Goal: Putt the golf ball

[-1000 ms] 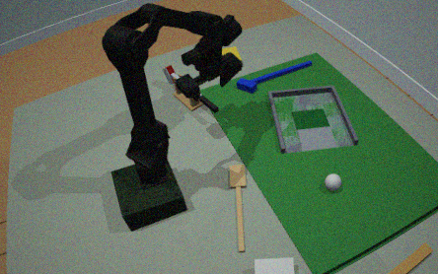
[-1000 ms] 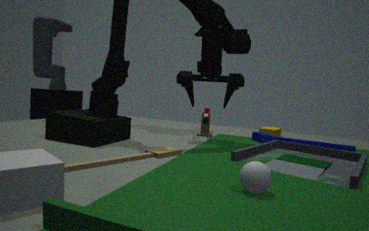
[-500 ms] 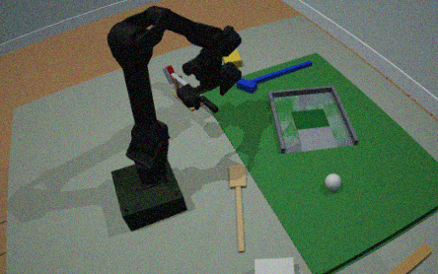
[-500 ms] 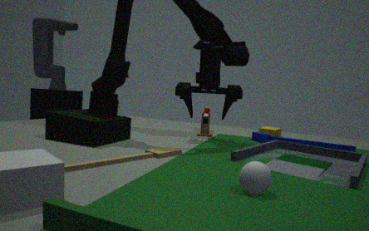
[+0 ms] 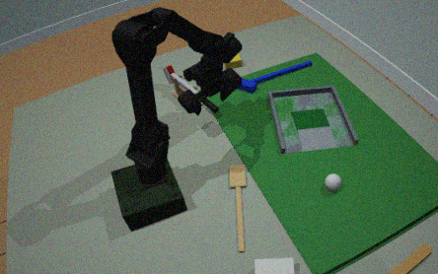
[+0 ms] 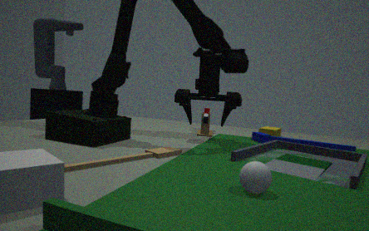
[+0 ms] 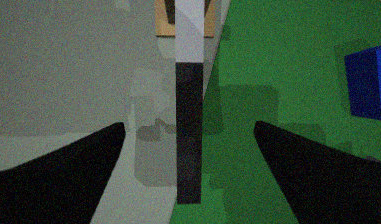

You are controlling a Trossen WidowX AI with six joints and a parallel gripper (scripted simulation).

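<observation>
Right now my gripper tip is 130 mm to the right of the wooden stand, 30 mm past it and 10 mm above it. From my gripper tip the other things lie so: blue stick: 270 mm ahead, 70 mm to the left, 30 mm below; yellow block: 250 mm to the left, 190 mm ahead, 30 mm below; green mat: 240 mm ahead, 230 mm to the right, 40 mm below.
</observation>
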